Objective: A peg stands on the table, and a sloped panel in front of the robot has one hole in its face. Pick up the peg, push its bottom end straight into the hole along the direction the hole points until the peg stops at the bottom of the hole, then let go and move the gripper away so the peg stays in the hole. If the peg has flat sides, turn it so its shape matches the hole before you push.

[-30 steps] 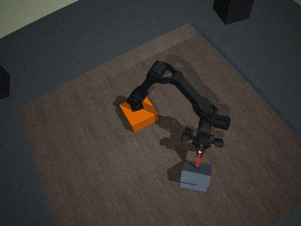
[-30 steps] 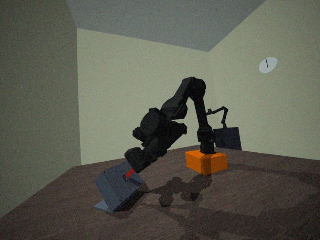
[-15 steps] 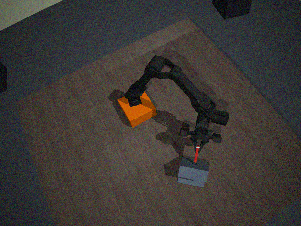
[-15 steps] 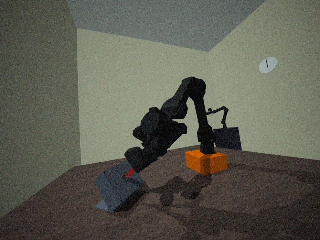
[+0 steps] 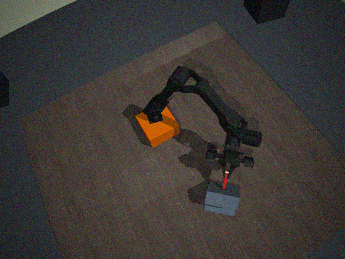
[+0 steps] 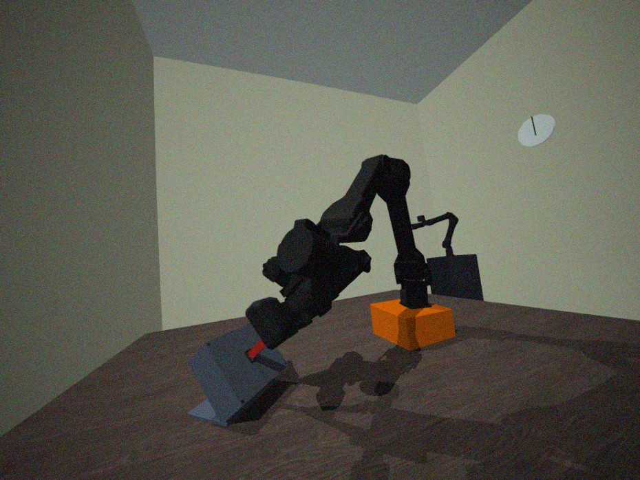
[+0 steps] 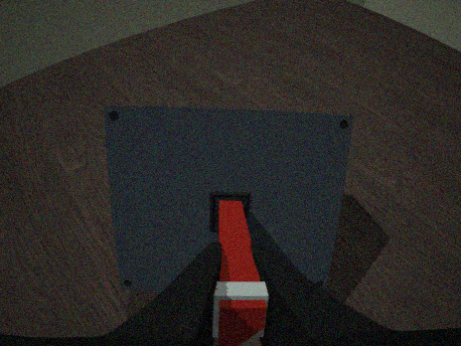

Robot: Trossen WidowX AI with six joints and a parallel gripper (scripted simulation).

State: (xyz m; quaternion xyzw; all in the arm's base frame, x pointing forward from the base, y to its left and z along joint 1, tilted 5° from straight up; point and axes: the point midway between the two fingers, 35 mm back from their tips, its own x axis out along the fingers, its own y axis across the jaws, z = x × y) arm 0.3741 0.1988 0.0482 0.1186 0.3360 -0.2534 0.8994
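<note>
My gripper tip is now 50 mm short of the grey sloped panel, 50 mm above it and 30 mm to the left of it. From my gripper tip the other things lie so: red peg 10 mm to the left, 10 mm behind, 10 mm above.
</note>
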